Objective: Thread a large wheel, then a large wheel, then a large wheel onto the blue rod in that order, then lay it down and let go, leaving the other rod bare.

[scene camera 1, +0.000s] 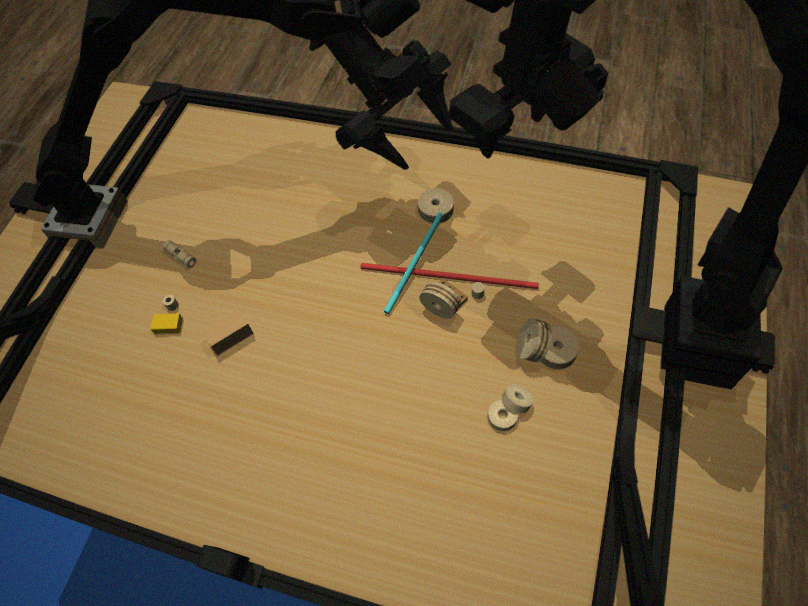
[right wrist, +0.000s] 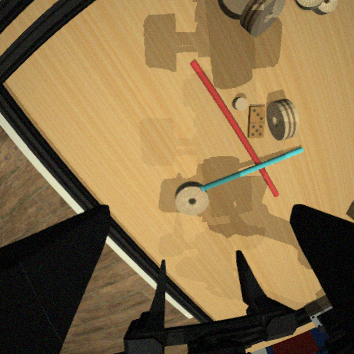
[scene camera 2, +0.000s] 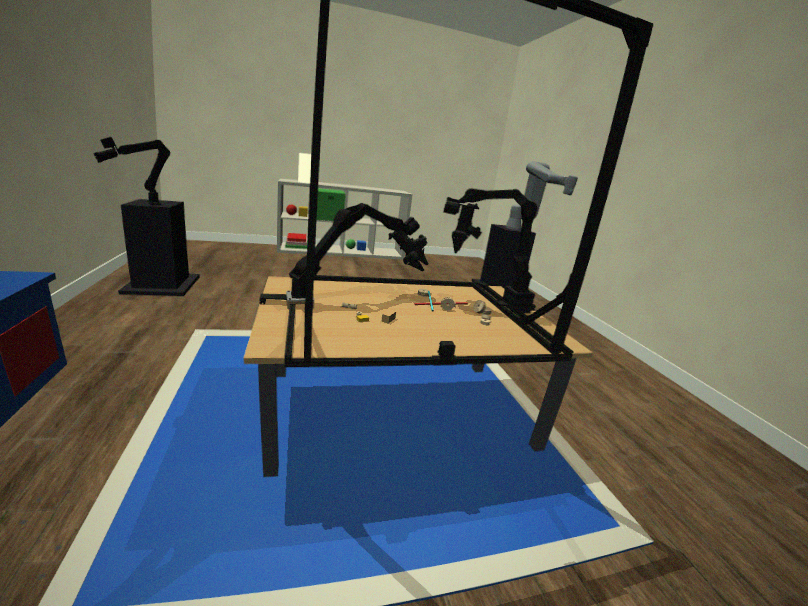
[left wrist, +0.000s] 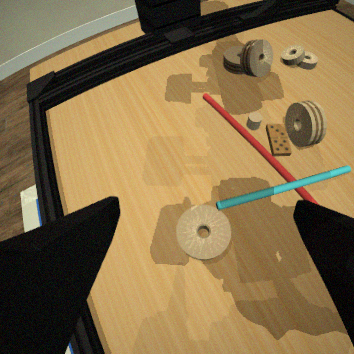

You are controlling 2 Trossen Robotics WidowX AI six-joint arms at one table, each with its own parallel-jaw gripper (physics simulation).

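Frame: origin at the left arm's base, x ahead, y left, z up, level; millimetres.
Seen in the pictures: left gripper, between the fingertips: (scene camera 1: pixel 429 149) (right wrist: pixel 201 254) (scene camera 2: pixel 425 267) (left wrist: pixel 207 206); right gripper, between the fingertips: (scene camera 1: pixel 511 137) (right wrist: pixel 201 213) (scene camera 2: pixel 456 252); left arm's base, origin of its link: (scene camera 1: pixel 79 207) (right wrist: pixel 327 314) (scene camera 2: pixel 299 295); right arm's base, origin of its link: (scene camera 1: pixel 720 315) (scene camera 2: pixel 520 289).
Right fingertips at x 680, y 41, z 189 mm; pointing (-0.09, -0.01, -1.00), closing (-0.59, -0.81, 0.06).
Pixels of each thing's top centre, then the offset from my right fingertips to it.
- blue rod, centre of its top: (left wrist: pixel 296 179) (scene camera 1: pixel 414 256) (right wrist: pixel 256 171) 120 mm back, 57 mm right, 197 mm down
- red rod, centre of its top: (left wrist: pixel 265 151) (scene camera 1: pixel 448 273) (right wrist: pixel 242 137) 68 mm back, 68 mm right, 216 mm down
- flat large wheel, centre of its top: (left wrist: pixel 202 230) (scene camera 1: pixel 435 201) (right wrist: pixel 191 201) 106 mm back, 55 mm left, 206 mm down
- striped large wheel, centre of its top: (scene camera 1: pixel 439 289) (left wrist: pixel 313 107) (right wrist: pixel 291 122) (scene camera 2: pixel 448 297) 71 mm back, 125 mm right, 170 mm down
- striped wheel, centre of its top: (scene camera 1: pixel 536 329) (right wrist: pixel 272 3) (left wrist: pixel 260 40) (scene camera 2: pixel 480 300) 62 mm ahead, 169 mm right, 167 mm down
- domino, centre of its top: (scene camera 1: pixel 449 292) (left wrist: pixel 278 137) (right wrist: pixel 256 122) 61 mm back, 99 mm right, 218 mm down
- small cylinder, centre of its top: (scene camera 1: pixel 478 287) (left wrist: pixel 255 116) (right wrist: pixel 241 103) 22 mm back, 90 mm right, 209 mm down
- yellow block, centre of its top: (scene camera 1: pixel 164 321) 464 mm back, 211 mm right, 211 mm down
- dark block, centre of its top: (scene camera 1: pixel 224 327) (scene camera 2: pixel 389 312) 363 mm back, 214 mm right, 196 mm down
- connector, centre of its top: (scene camera 1: pixel 177 250) 490 mm back, 90 mm right, 207 mm down
The blue rod (scene camera 1: pixel 424 246) (left wrist: pixel 300 184) (right wrist: pixel 280 159) lies across the red rod (scene camera 1: pixel 482 279) (left wrist: pixel 250 140) (right wrist: pixel 220 107), with no wheels on either. Its far end meets the rim of a flat large wheel (scene camera 1: pixel 425 203) (left wrist: pixel 192 240) (right wrist: pixel 182 205); whether it rests on the rim is unclear. A striped large wheel (scene camera 1: pixel 430 296) (left wrist: pixel 315 125) (right wrist: pixel 285 120) stands on edge near the rods. Another striped wheel (scene camera 1: pixel 531 342) (left wrist: pixel 257 65) leans against a flat one (scene camera 1: pixel 567 345) (left wrist: pixel 231 60). My left gripper (scene camera 1: pixel 428 147) (left wrist: pixel 207 206) (right wrist: pixel 201 254) is open and empty above the flat wheel. My right gripper (right wrist: pixel 201 213) is open and empty, high at the back.
A domino (left wrist: pixel 278 140) (right wrist: pixel 256 121) and a small cylinder (scene camera 1: pixel 478 290) lie beside the striped wheel. Two small wheels (scene camera 1: pixel 517 403) (left wrist: pixel 292 56) overlap at right. At left are a yellow block (scene camera 1: pixel 165 322), a dark block (scene camera 1: pixel 232 339) and a connector (scene camera 1: pixel 178 253). Black rails (scene camera 1: pixel 391 123) edge the table.
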